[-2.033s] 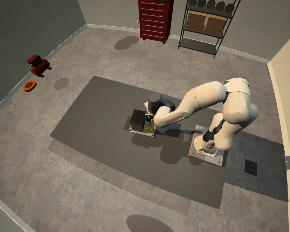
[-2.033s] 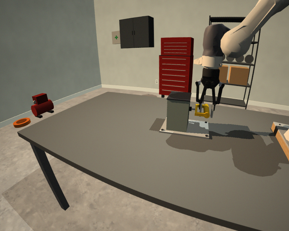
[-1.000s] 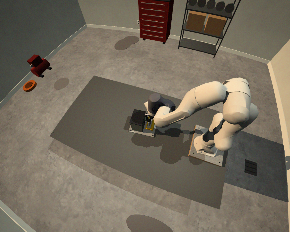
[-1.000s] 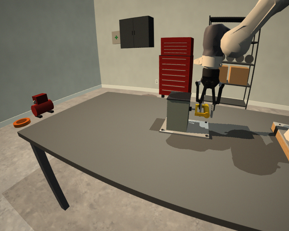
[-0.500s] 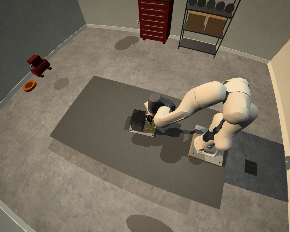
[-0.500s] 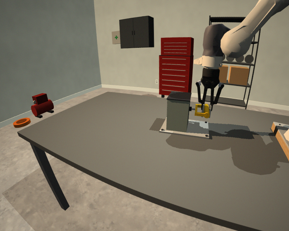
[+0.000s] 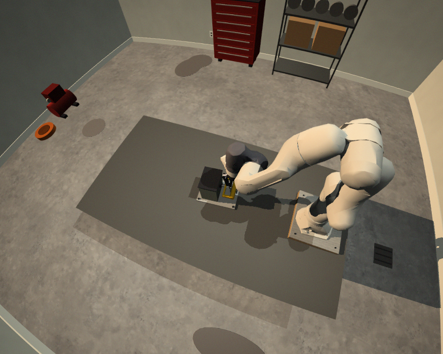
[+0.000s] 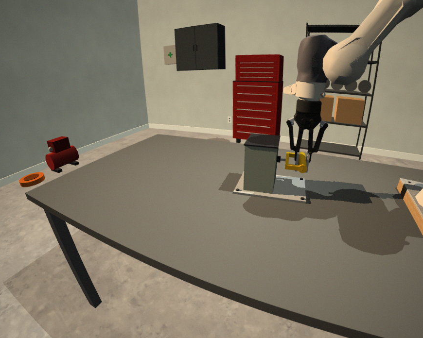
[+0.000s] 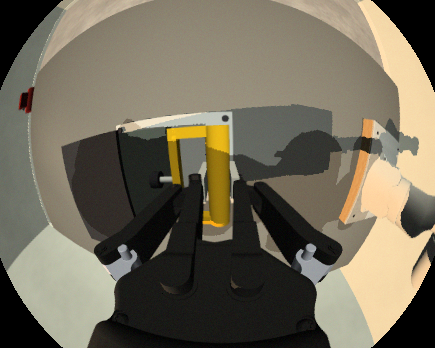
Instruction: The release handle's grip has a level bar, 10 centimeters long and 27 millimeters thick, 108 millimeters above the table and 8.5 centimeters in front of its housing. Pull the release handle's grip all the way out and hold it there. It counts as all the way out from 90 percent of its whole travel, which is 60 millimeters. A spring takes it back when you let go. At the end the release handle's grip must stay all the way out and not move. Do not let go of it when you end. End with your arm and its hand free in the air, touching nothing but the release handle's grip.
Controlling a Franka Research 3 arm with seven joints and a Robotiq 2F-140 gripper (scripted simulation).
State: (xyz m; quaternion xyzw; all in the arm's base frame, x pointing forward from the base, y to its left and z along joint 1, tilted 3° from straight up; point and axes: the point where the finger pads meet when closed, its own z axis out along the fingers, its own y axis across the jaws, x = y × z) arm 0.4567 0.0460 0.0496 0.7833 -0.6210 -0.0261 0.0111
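Now: the baseplate 10 cm below my hand, 9 cm ahead of it and 2 cm to the left of it.
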